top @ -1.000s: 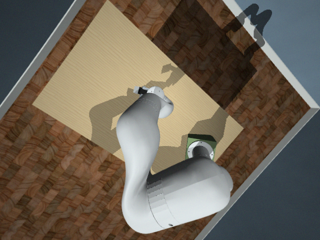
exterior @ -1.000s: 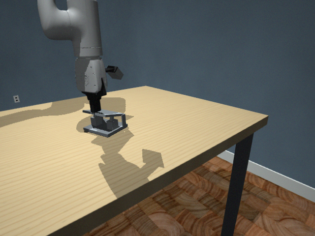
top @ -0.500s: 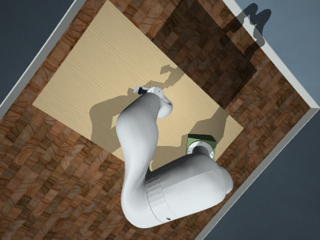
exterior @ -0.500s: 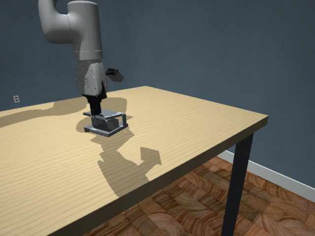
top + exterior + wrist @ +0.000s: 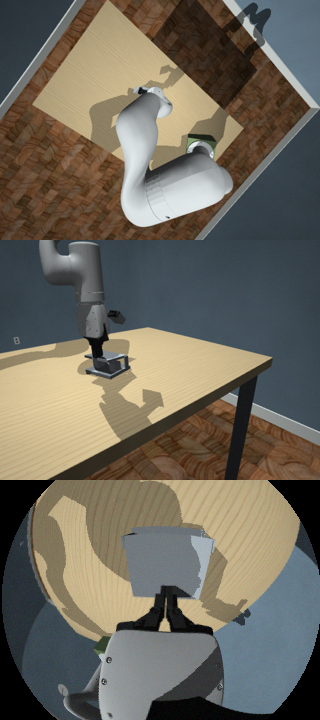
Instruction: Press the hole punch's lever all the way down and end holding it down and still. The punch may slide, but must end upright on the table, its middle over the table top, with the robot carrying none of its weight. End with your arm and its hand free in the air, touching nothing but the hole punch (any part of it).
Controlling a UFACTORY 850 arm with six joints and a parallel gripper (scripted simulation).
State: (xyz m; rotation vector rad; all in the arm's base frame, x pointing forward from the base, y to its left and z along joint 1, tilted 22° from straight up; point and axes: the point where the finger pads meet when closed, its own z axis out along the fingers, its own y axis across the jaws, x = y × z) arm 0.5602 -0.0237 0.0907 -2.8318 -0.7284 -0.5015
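Now: hand 30 mm short of the flat lever, 20 mm to the right of it and 40 mm above it. Also, from my hand: grey hole punch: 40 mm ahead, 20 mm to the left, 50 mm below.
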